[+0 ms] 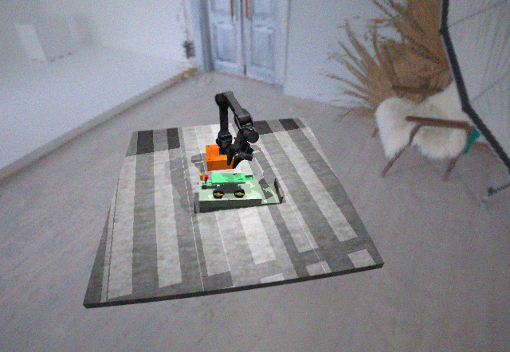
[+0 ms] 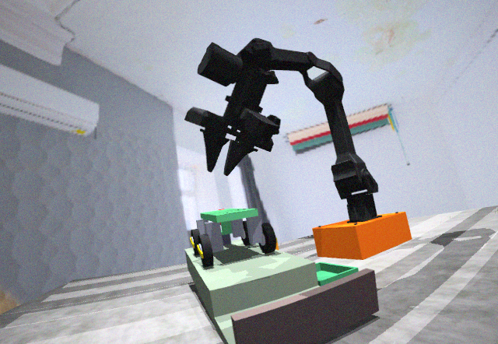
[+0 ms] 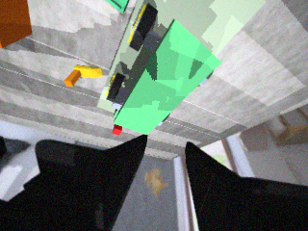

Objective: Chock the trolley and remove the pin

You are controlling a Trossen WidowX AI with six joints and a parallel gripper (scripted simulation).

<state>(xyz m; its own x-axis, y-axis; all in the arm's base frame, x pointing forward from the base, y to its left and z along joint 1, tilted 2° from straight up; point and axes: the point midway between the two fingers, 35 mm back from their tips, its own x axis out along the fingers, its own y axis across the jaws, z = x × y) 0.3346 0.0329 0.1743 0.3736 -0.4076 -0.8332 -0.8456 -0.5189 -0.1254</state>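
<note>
My gripper tip is now 13 cm to the left of the red-headed stop pin, 10 cm above it and 2 cm past it. Round my gripper tip: pale green ramp: 18 cm below, 2 cm to the right; then trolley: 12 cm below, 2 cm to the right; then yellow chock: 21 cm below, 15 cm to the right, 13 cm behind.
</note>
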